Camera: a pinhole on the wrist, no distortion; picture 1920 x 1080 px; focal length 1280.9 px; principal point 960.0 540.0 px. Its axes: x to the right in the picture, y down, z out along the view. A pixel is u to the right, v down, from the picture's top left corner.
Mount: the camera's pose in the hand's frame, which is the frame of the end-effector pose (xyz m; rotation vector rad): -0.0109 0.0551 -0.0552 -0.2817 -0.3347 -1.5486
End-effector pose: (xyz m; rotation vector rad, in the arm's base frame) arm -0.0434 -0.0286 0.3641 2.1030 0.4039 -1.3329
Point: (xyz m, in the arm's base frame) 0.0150 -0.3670 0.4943
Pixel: 123 318
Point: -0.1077 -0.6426 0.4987
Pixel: 476 362
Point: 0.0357 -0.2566 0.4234
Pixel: 131 632
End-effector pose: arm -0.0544 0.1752 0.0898 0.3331 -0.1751 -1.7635
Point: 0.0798 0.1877 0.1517
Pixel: 292 131
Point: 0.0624 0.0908 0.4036
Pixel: 853 692
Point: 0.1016 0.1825 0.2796
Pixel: 609 299
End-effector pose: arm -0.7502 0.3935 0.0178 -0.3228 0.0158 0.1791
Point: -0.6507 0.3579 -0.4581
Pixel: behind the camera
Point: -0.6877 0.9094 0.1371
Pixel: 318 1028
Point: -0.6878 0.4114 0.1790
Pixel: outside the picture
